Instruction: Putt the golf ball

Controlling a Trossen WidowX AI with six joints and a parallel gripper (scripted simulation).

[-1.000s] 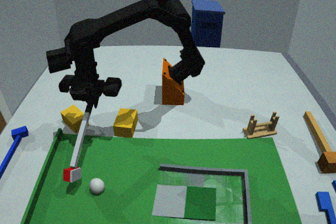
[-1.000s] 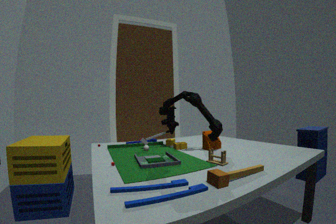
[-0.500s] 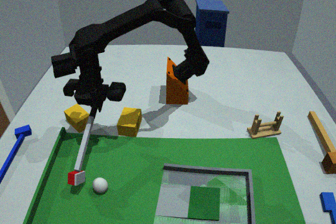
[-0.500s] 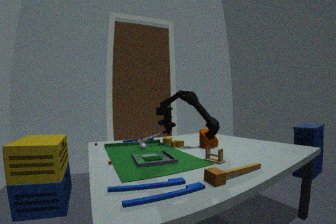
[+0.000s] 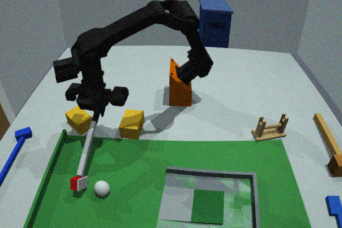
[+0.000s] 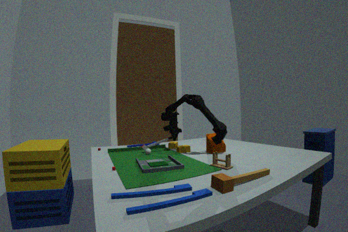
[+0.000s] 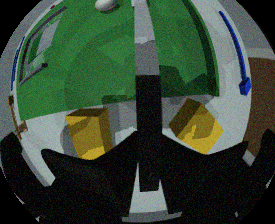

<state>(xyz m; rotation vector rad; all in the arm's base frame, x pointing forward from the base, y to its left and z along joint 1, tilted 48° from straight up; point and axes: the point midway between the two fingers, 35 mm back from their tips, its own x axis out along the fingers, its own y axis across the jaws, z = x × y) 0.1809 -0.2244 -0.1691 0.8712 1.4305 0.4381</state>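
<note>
The red putter lies 12 cm ahead of my gripper tip, 2 cm to the right of it and 1 cm below it. From my gripper tip the other things lie so: wooden rack 55 cm to the left, 6 cm ahead, 4 cm below; white golf ball 23 cm ahead, 5 cm below, 1 cm to the left; green mat 29 cm ahead, 19 cm to the left, 8 cm below.
</note>
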